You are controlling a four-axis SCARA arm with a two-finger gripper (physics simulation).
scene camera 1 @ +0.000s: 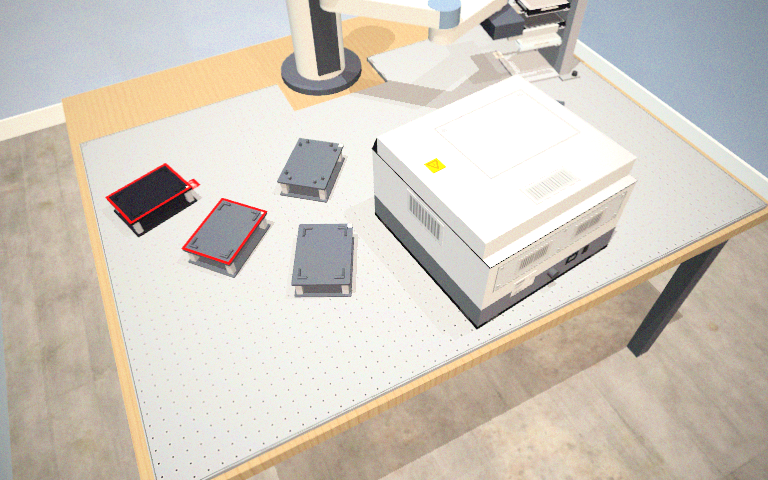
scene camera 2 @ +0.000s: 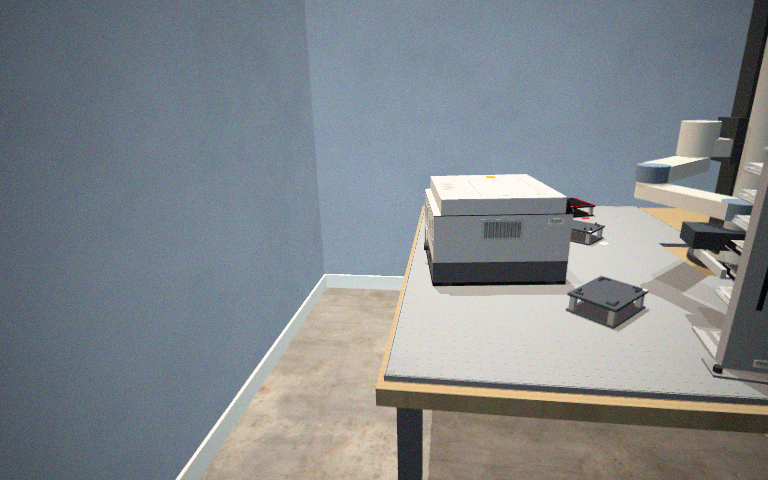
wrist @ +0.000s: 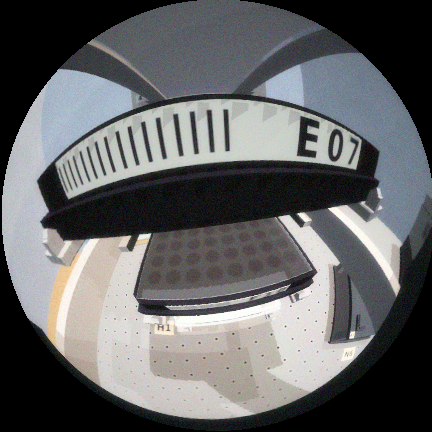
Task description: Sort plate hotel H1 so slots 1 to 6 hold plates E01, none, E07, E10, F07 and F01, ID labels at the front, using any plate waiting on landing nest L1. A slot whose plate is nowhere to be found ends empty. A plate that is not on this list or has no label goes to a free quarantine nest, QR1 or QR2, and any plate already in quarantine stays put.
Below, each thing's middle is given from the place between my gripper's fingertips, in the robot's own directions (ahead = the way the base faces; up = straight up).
Now: hand 21 cm short of the nest N6 [scene camera 2: 596, 292], 18 cm to the left of it and 12 cm above it. The rest, counted from my hand: regrip nest RG [scene camera 1: 311, 161] (78 cm to the right, 13 cm ahead, 12 cm below); then landing nest L1 [scene camera 1: 323, 252] (87 cm to the right, 40 cm ahead, 12 cm below); then white device [scene camera 1: 470, 273] (49 cm to the right, 48 cm ahead, 6 cm below).
